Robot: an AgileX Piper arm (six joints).
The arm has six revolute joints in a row. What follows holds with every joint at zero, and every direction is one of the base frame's.
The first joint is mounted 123 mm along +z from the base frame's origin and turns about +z.
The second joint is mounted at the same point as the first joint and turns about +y.
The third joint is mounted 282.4 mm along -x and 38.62 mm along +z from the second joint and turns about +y.
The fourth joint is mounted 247.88 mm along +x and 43.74 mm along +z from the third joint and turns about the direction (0.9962, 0, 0.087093).
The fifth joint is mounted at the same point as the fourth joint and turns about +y.
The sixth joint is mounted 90.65 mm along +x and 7.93 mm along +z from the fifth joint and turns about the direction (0.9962, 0, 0.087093).
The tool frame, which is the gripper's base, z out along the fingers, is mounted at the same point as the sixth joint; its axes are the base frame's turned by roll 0, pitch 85.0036 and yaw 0 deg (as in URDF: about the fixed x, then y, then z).
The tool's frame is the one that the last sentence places.
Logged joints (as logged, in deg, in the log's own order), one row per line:
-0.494 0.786 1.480 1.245 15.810 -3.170
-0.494 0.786 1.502 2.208 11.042 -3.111
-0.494 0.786 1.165 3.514 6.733 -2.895
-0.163 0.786 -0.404 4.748 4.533 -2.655
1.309 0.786 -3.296 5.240 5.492 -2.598
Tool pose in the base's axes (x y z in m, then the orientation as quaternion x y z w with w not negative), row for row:
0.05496 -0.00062 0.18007 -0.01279 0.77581 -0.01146 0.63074
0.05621 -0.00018 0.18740 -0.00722 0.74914 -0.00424 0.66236
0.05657 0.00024 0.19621 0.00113 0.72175 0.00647 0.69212
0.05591 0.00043 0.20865 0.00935 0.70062 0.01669 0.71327
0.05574 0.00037 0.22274 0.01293 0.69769 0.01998 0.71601
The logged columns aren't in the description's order. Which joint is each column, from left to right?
Columns, left to right: joint 2, joint 1, joint 3, joint 6, joint 5, joint 4.
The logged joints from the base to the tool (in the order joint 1, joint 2, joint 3, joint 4, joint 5, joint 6), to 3 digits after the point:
0.786 -0.494 1.480 -3.170 15.810 1.245
0.786 -0.494 1.502 -3.111 11.042 2.208
0.786 -0.494 1.165 -2.895 6.733 3.514
0.786 -0.163 -0.404 -2.655 4.533 4.748
0.786 1.309 -3.296 -2.598 5.492 5.240

